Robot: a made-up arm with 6 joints. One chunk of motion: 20 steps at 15 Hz.
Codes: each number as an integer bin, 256 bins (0 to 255) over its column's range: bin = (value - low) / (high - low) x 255, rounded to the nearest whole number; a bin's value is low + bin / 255 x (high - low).
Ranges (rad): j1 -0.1..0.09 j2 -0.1..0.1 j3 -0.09..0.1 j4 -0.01..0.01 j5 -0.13..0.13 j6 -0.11..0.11
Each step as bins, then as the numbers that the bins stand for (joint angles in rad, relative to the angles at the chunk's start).
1 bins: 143 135 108 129 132 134
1 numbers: 0.0065 0.0059 -0.0095 0.0001 0.0046 0.0056
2 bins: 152 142 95 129 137 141
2 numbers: 0.0133 0.0114 -0.0192 0.0001 0.0097 0.0116
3 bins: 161 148 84 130 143 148
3 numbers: 0.0200 0.0161 -0.0274 0.0002 0.0158 0.0177
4 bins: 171 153 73 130 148 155
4 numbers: 0.0274 0.0200 -0.0356 0.0002 0.0209 0.0237
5 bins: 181 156 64 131 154 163
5 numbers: 0.0349 0.0224 -0.0423 0.0003 0.0270 0.0306
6 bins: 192 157 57 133 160 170
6 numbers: 0.0431 0.0231 -0.0475 0.0004 0.0331 0.0367
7 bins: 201 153 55 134 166 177
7 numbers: 0.0498 0.0200 -0.0490 0.0005 0.0393 0.0427
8 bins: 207 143 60 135 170 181
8 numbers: 0.0542 0.0122 -0.0453 0.0006 0.0433 0.0462
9 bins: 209 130 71 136 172 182
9 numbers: 0.0557 0.0020 -0.0371 0.0007 0.0454 0.0470
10 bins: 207 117 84 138 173 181
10 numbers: 0.0542 -0.0082 -0.0274 0.0008 0.0464 0.0462
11 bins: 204 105 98 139 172 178
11 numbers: 0.0520 -0.0176 -0.0170 0.0009 0.0454 0.0436
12 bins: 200 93 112 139 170 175
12 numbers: 0.0490 -0.0271 -0.0065 0.0009 0.0433 0.0410
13 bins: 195 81 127 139 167 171
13 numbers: 0.0453 -0.0365 0.0046 0.0009 0.0403 0.0375
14 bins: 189 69 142 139 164 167
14 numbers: 0.0408 -0.0459 0.0158 0.0009 0.0372 0.0341
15 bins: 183 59 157 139 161 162
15 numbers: 0.0364 -0.0537 0.0270 0.0009 0.0342 0.0298
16 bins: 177 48 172 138 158 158
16 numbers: 0.0319 -0.0624 0.0382 0.0008 0.0311 0.0263
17 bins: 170 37 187 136 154 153
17 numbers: 0.0267 -0.0710 0.0493 0.0007 0.0270 0.0220
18 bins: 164 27 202 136 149 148
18 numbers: 0.0222 -0.0788 0.0605 0.0007 0.0219 0.0177
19 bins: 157 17 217 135 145 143
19 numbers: 0.0170 -0.0867 0.0717 0.0006 0.0178 0.0134
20 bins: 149 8 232 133 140 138
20 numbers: 0.0110 -0.0937 0.0829 0.0004 0.0127 0.0091
